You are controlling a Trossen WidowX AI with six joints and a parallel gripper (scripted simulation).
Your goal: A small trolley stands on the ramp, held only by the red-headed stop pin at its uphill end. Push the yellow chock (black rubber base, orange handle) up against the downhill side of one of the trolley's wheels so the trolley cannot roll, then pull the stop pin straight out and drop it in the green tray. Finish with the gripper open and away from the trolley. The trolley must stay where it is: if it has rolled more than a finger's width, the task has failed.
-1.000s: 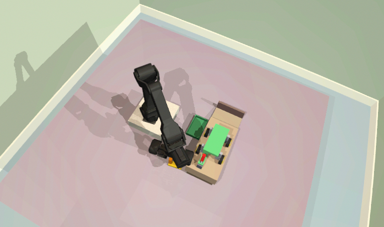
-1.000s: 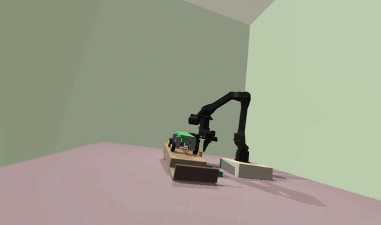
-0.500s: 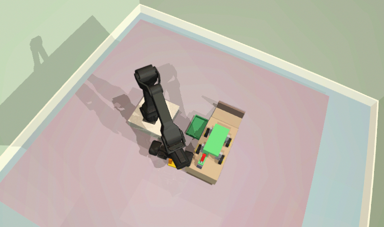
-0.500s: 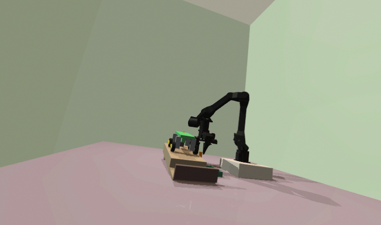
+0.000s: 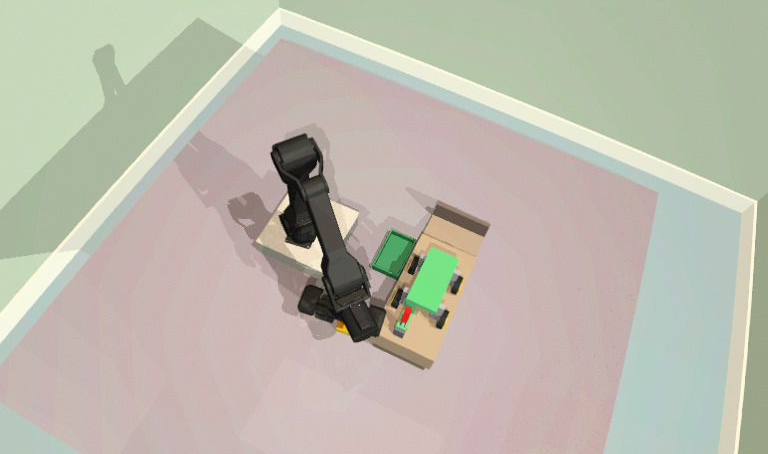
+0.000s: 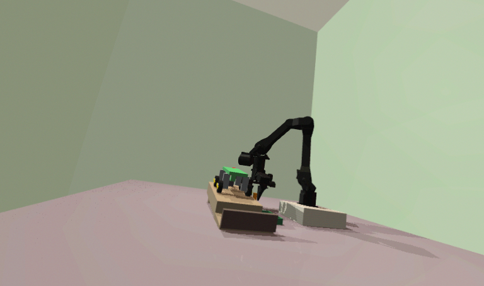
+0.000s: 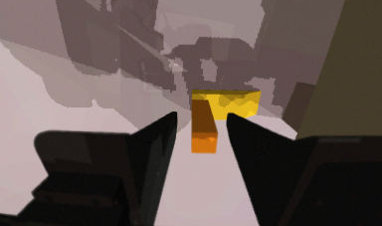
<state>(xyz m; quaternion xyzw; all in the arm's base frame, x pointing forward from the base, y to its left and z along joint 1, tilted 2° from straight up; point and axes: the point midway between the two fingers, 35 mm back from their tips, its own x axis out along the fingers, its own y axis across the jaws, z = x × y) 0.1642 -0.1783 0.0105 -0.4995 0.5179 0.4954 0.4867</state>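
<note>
Now: gripper tip 230 mm to the right of the green tray, 70 mm short of it and 40 mm above it. From my gripper tip the other things lie so: yellow chock: 20 mm ahead, 10 mm below; red-headed stop pin: 140 mm ahead, 100 mm above, 20 mm to the left; trolley: 170 mm ahead, 120 mm to the left, 80 mm above.
</note>
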